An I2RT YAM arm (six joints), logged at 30 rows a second.
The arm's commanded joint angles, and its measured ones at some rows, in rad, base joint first. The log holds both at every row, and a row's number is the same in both.
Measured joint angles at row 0:
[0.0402 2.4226 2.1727 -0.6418 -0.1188 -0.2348]
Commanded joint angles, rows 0 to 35:
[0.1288 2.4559 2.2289 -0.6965 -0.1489 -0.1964]
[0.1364 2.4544 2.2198 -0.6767 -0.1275 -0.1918]
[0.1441 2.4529 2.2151 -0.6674 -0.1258 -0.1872]
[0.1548 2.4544 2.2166 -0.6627 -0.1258 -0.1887]
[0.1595 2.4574 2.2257 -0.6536 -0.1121 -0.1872]
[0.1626 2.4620 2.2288 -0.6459 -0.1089 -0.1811]
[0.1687 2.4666 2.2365 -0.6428 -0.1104 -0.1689]
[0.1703 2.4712 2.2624 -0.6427 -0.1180 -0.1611]
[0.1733 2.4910 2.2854 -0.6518 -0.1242 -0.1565]
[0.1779 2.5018 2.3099 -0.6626 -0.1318 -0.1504]
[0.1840 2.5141 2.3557 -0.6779 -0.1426 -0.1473]
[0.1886 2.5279 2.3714 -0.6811 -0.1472 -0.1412]
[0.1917 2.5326 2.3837 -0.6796 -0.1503 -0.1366]
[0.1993 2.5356 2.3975 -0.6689 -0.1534 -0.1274]
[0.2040 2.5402 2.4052 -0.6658 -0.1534 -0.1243]
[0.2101 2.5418 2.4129 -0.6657 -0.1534 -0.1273]
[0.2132 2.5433 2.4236 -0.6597 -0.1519 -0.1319]
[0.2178 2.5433 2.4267 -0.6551 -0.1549 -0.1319]
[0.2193 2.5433 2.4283 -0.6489 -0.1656 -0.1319]
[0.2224 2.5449 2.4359 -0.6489 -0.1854 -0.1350]
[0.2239 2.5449 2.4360 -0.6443 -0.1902 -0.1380]
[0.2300 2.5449 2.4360 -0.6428 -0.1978 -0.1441]
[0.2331 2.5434 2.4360 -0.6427 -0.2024 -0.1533]
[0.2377 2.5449 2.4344 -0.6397 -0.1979 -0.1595]
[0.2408 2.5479 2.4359 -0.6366 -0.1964 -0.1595]
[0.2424 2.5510 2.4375 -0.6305 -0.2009 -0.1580]
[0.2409 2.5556 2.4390 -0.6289 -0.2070 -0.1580]
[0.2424 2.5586 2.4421 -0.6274 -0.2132 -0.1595]
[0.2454 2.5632 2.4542 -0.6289 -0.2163 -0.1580]
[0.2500 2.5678 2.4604 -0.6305 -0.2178 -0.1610]
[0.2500 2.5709 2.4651 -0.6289 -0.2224 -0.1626]
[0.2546 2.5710 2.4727 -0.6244 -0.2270 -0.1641]
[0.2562 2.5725 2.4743 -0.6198 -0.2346 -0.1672]
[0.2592 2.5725 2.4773 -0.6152 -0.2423 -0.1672]
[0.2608 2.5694 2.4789 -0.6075 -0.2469 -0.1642]
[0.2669 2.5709 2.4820 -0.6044 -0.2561 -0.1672]
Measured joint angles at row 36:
[0.2451 2.5568 2.4336 -0.6521 -0.1932 -0.1604]
